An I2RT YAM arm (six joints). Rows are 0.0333 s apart.
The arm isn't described. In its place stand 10 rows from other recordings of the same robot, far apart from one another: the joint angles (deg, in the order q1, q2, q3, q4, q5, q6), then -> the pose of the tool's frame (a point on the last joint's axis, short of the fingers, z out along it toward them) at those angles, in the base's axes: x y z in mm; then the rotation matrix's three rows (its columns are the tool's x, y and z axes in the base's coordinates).
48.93 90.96 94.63 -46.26 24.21 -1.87 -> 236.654 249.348 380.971; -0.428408 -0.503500 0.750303; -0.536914 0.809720 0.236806; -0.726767 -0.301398 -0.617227
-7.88 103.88 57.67 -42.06 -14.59 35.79 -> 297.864 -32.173 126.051; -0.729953 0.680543 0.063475; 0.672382 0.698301 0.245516; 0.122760 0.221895 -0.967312
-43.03 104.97 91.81 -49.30 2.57 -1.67 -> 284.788 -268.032 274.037; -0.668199 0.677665 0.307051; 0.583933 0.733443 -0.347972; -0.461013 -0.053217 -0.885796
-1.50 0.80 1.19 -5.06 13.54 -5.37 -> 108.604 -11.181 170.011; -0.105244 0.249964 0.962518; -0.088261 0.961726 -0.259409; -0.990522 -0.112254 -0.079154
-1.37 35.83 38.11 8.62 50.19 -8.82 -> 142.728 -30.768 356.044; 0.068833 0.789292 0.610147; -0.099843 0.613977 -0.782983; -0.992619 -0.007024 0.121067
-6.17 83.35 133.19 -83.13 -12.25 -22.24 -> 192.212 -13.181 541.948; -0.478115 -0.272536 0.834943; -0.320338 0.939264 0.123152; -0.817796 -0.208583 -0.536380
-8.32 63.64 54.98 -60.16 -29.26 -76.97 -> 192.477 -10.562 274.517; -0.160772 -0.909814 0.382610; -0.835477 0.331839 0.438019; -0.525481 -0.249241 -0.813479
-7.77 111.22 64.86 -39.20 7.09 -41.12 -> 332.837 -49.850 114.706; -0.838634 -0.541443 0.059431; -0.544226 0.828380 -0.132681; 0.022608 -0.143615 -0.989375
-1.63 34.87 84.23 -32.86 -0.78 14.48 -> 22.527 -0.156 520.549; 0.278732 -0.056081 0.958730; 0.242188 0.970133 -0.013663; -0.929330 0.236002 0.283989
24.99 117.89 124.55 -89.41 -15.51 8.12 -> 352.683 174.887 327.409; -0.951939 -0.306275 -0.002750; -0.293533 0.909699 0.293745; -0.087465 0.280434 -0.955880
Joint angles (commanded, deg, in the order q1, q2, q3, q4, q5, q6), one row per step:
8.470, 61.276, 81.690, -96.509, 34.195, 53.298
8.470, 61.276, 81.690, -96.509, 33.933, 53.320
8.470, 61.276, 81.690, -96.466, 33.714, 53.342
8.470, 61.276, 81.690, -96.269, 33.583, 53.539
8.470, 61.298, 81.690, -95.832, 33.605, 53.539
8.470, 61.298, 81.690, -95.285, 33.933, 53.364
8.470, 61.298, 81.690, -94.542, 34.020, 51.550
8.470, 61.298, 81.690, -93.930, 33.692, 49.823
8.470, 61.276, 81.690, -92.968, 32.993, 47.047
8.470, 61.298, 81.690, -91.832, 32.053, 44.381
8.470, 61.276, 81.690, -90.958, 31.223, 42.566
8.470, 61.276, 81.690, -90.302, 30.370, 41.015
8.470, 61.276, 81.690, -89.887, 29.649, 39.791
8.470, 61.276, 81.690, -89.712, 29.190, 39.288
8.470, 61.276, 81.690, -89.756, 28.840, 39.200
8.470, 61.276, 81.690, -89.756, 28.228, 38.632
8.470, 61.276, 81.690, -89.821, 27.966, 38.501
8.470, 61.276, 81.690, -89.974, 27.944, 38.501
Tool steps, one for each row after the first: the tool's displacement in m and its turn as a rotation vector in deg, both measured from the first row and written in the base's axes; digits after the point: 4 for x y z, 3 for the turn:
0.0000, 0.0001, -0.0001, 0.258, 0.026, 0.045
0.0001, 0.0003, -0.0001, 0.480, 0.003, 0.080
0.0004, 0.0004, -0.0001, 0.690, -0.276, -0.046
0.0013, 0.0005, 0.0001, 0.731, -0.689, -0.049
0.0022, 0.0005, 0.0004, 0.447, -1.186, 0.013
0.0035, 0.0006, 0.0008, -0.058, -0.984, 1.444
0.0046, 0.0009, 0.0010, -0.176, -0.649, 2.914
0.0061, 0.0015, 0.0013, -0.236, -0.116, 5.337
0.0082, 0.0023, 0.0016, -0.068, 0.217, 7.766
0.0096, 0.0030, 0.0019, 0.205, 0.295, 9.498
0.0107, 0.0036, 0.0021, 0.544, 0.459, 11.041
0.0115, 0.0041, 0.0021, 0.837, 0.678, 12.285
0.0118, 0.0044, 0.0021, 1.106, 0.766, 12.857
0.0117, 0.0046, 0.0020, 1.403, 0.865, 13.054
0.0117, 0.0049, 0.0018, 1.786, 1.159, 13.735
0.0116, 0.0051, 0.0017, 1.985, 1.295, 13.935
0.0113, 0.0051, 0.0016, 2.002, 1.449, 13.940

